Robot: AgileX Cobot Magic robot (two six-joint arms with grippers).
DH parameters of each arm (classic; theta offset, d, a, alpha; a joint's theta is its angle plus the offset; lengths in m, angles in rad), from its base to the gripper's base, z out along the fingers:
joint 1: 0 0.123 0 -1.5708
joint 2: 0.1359 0 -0.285 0
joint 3: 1.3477 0 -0.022 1.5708
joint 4: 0 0.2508 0 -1.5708
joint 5: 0 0 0.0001 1.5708
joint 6: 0 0.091 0 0
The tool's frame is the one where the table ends.
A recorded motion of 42 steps. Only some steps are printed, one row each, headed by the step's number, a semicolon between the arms.
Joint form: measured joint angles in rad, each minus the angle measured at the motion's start. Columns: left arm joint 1, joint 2, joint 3, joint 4, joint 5, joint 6; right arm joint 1, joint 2, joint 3, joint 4, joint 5, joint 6.
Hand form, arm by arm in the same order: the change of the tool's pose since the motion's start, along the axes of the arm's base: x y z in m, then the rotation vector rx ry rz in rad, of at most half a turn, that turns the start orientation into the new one. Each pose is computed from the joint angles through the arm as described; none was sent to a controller.
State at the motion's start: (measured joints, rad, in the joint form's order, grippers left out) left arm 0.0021 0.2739 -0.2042 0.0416 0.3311 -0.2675; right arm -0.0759 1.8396 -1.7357 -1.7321 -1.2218 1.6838
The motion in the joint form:
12: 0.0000 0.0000 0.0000 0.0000 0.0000 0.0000; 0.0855 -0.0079 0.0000 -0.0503 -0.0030 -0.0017
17: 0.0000 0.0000 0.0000 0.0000 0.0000 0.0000; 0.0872 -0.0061 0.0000 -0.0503 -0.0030 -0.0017
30: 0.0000 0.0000 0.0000 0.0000 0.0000 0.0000; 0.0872 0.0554 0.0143 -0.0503 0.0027 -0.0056
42: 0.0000 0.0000 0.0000 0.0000 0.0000 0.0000; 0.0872 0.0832 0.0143 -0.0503 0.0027 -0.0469
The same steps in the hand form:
12: 0.0000 0.0000 0.0000 0.0000 0.0000 0.0000; -0.0085 0.0332 -0.0011 -0.0511 -0.0072 0.0894
17: 0.0000 0.0000 0.0000 0.0000 0.0000 0.0000; -0.0082 0.0339 -0.0018 -0.0511 -0.0055 0.0911
30: 0.0000 0.0000 0.0000 0.0000 0.0000 0.0000; 0.0075 0.0339 -0.0305 -0.0502 0.0657 0.0882
42: 0.0000 0.0000 0.0000 0.0000 0.0000 0.0000; 0.0139 0.0339 -0.0419 -0.0641 0.0558 0.0970

